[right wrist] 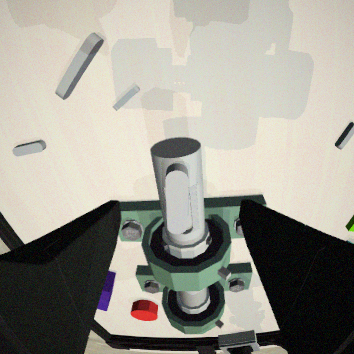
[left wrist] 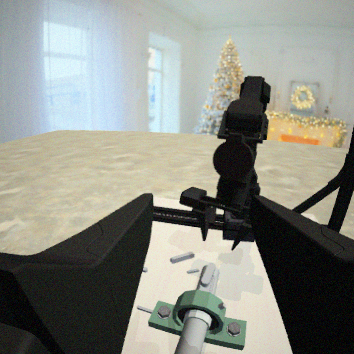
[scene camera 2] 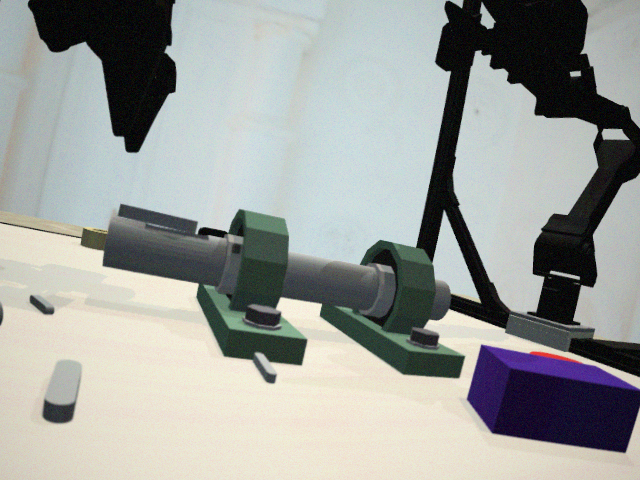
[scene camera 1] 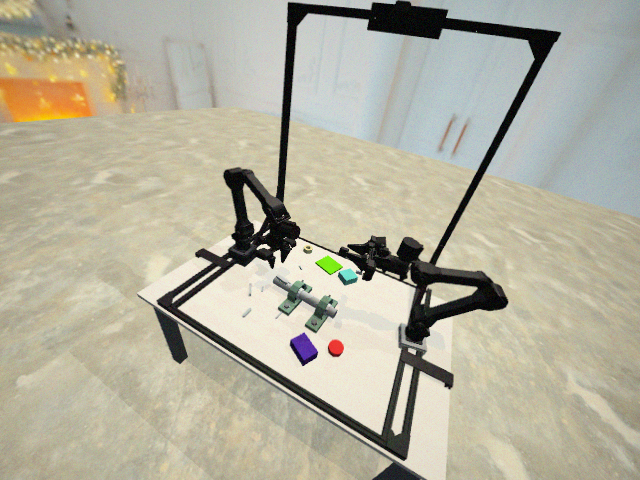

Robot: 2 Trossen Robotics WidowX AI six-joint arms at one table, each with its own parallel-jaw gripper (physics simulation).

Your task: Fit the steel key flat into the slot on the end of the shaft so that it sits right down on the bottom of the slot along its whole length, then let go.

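Frame: origin at the left arm's base, x right, y ahead, z up, level; centimetres.
Where they show: left gripper, fingertip midpoint: (left wrist: 202, 203) (scene camera 1: 346, 249); right gripper, fingertip midpoint: (right wrist: 180, 208) (left wrist: 217, 244) (scene camera 2: 126, 145) (scene camera 1: 277, 265); left arm's base at its link origin: (right wrist: 240, 349) (scene camera 2: 553, 319) (scene camera 1: 413, 335); right arm's base at its link origin: (scene camera 1: 242, 247).
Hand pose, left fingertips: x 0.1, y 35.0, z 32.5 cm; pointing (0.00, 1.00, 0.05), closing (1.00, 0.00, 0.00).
Note:
Things, the pixels of their centre, and the offset from my left fingertips.
- steel key at the middle of its body: (right wrist: 176, 201) (scene camera 2: 157, 218) (left wrist: 208, 273) dx +5.6, dy +23.6, dz -28.5 cm
- grey shaft at the middle of its body: (scene camera 2: 291, 275) (right wrist: 188, 264) (left wrist: 193, 330) (scene camera 1: 303, 295) dx +2.3, dy +12.2, dz -31.0 cm
- purple block at the middle of its body: (scene camera 2: 550, 396) (right wrist: 95, 288) (scene camera 1: 303, 348) dx -18.9, dy +5.4, dz -33.9 cm
- red disc at the middle of its body: (right wrist: 144, 309) (scene camera 1: 335, 348) dx -14.5, dy -5.8, dz -34.6 cm
- teal block at the middle of its body: (scene camera 1: 347, 276) dx +25.2, dy -4.2, dz -34.1 cm
- green plate at the middle of its body: (scene camera 1: 329, 265) dx +31.7, dy +6.8, dz -35.4 cm
- brass ring at the middle of its body: (scene camera 2: 99, 239) (scene camera 1: 308, 249) dx +38.9, dy +20.8, dz -34.7 cm
The steel key (scene camera 2: 157, 218) (right wrist: 177, 200) (left wrist: 207, 276) lies lengthwise in the slot on the end of the grey shaft (scene camera 1: 310, 298) (scene camera 2: 330, 273) (right wrist: 195, 172). Its top stands above the shaft surface and looks roughly parallel to it. A dark bit of slot shows beyond its end in the right wrist view; the slot bottom is hidden. My right gripper (right wrist: 180, 208) (scene camera 2: 126, 147) (scene camera 1: 278, 262) (left wrist: 217, 244) is open and empty, above the shaft end and clear of the key. My left gripper (scene camera 1: 345, 248) is open and empty, away from the key.
Two green bearing blocks (scene camera 2: 263, 258) (scene camera 2: 413, 289) hold the shaft. Several loose grey keys (scene camera 2: 63, 387) (scene camera 2: 264, 366) (right wrist: 80, 67) lie around it. A purple block (scene camera 1: 303, 348), red disc (scene camera 1: 336, 347), teal block (scene camera 1: 347, 276), green plate (scene camera 1: 328, 264) and brass ring (scene camera 1: 305, 250) lie about.

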